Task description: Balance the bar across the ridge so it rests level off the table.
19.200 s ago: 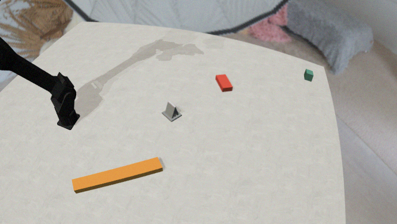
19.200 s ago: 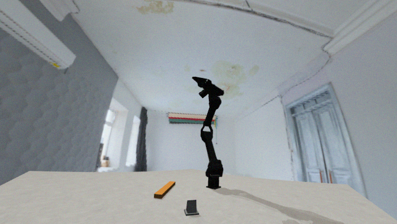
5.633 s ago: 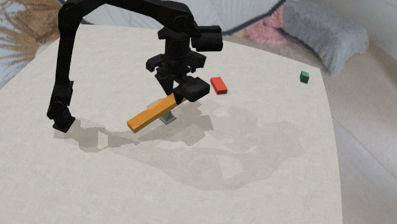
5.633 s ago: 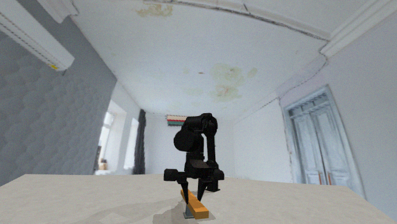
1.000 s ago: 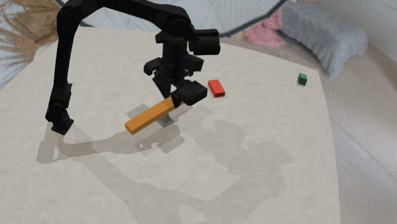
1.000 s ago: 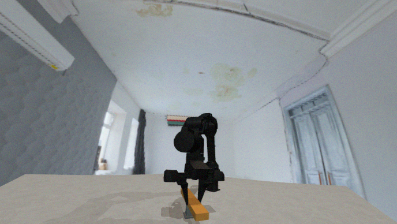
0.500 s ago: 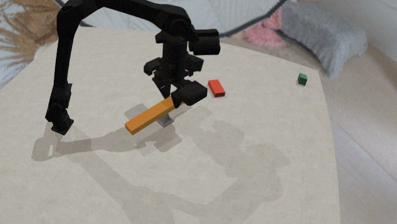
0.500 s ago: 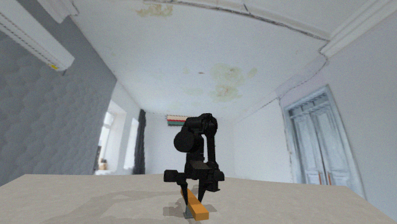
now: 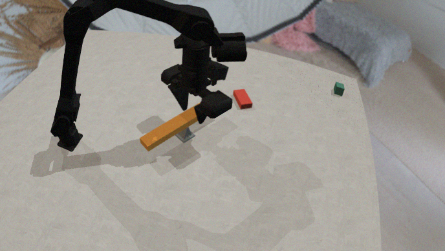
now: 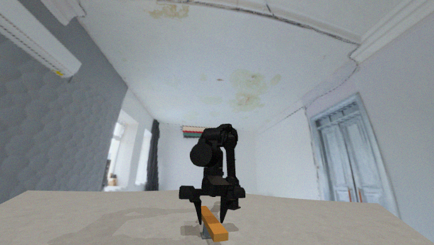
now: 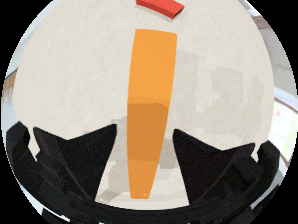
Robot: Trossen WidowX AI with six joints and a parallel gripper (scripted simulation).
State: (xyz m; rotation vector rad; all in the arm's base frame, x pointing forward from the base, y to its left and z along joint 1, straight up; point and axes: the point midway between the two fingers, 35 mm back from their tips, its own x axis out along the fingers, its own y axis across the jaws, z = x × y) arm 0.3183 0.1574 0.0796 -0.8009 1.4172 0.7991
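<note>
My gripper tip is now 1 cm past the orange bar and 2 cm to the left of it. Round my gripper tip: small green cube (42 cm ahead, 34 cm to the left, 3 cm below); red block (10 cm ahead, 15 cm to the left, 4 cm below).
</note>
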